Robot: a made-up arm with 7 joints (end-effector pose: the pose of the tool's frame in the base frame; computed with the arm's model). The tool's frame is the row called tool.
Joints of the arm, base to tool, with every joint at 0 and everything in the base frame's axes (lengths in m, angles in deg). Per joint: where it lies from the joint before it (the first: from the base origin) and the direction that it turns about. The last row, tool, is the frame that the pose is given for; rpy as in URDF.
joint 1: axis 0 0 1 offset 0.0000 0.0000 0.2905
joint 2: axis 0 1 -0.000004 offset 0.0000 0.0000 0.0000
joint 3: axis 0 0 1 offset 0.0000 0.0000 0.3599
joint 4: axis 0 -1 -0.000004 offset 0.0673 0.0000 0.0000
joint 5: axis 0 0.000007 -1 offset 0.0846 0.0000 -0.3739
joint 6: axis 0 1 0.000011 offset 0.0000 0.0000 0.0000
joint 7: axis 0 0.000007 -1 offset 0.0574 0.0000 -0.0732
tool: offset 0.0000 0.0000 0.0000 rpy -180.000 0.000 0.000
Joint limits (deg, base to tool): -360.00..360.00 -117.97..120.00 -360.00..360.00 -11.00..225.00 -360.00..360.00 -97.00..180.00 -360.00..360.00
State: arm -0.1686 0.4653 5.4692 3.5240 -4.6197 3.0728 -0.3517
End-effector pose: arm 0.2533 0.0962 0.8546 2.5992 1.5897 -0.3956
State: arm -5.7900 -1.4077 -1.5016 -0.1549 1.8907 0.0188 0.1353
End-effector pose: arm 0.1062 -0.0200 0.2274 -0.2083 1.7760 0.7722
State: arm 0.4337 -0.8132 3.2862 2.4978 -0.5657 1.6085 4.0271
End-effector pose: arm -0.6631 -0.3119 0.5566 -2.7425 0.5575 0.5090
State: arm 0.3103 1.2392 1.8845 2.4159 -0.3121 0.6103 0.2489
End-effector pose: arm 0.5718 0.4927 0.6326 -1.3465 -0.2493 -0.1249
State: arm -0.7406 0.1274 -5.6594 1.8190 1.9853 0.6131 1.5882
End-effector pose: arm 0.5451 -0.1079 0.7889 -0.0632 1.2022 0.7016
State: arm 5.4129 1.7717 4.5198 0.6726 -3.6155 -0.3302 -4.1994
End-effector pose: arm -0.2162 -0.2563 0.3818 -1.5016 0.5278 2.3808
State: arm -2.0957 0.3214 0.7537 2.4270 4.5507 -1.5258 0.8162
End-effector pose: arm 0.0233 -0.3720 0.8712 1.2492 1.0807 1.4788
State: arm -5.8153 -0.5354 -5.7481 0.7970 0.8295 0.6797 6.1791
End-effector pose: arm 0.1545 0.3417 0.5724 -2.3310 -0.7642 -0.4753
